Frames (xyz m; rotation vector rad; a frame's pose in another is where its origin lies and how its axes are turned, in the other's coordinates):
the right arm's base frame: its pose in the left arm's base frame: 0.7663 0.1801 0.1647 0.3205 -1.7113 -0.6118
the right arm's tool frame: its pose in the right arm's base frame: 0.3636 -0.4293 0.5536 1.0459 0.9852 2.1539
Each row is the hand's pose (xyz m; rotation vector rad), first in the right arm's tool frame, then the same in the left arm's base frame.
Working: the right arm's tool frame: its pose in the left arm's base frame: 0.0979 -0.2394 0.1503 -0.5175 -0.4514 1.7415

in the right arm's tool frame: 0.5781 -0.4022 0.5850 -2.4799 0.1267 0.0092
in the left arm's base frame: -0.0236 0.3974 0.7968 2.0867 2.3113 -0.1560
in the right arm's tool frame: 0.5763 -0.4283 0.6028 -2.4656 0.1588 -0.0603
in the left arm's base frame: -0.0123 0.4009 0.8261 -2.0948 -2.2999 0.1128
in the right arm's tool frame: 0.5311 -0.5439 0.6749 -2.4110 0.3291 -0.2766
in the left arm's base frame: 0.0487 0.3805 0.9544 -2.0664 -2.0945 -0.0494
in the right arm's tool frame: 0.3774 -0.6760 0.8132 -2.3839 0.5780 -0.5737
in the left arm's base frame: 0.1070 0.2562 1.1578 -2.0390 -1.8393 -0.3456
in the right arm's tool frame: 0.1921 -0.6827 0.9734 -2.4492 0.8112 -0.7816
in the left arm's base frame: 0.0587 0.0727 1.3129 -2.0644 -1.6624 -0.6684
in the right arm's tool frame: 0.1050 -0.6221 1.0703 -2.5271 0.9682 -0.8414
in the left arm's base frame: -0.0273 -0.0282 1.3682 -2.1265 -1.5680 -0.8632
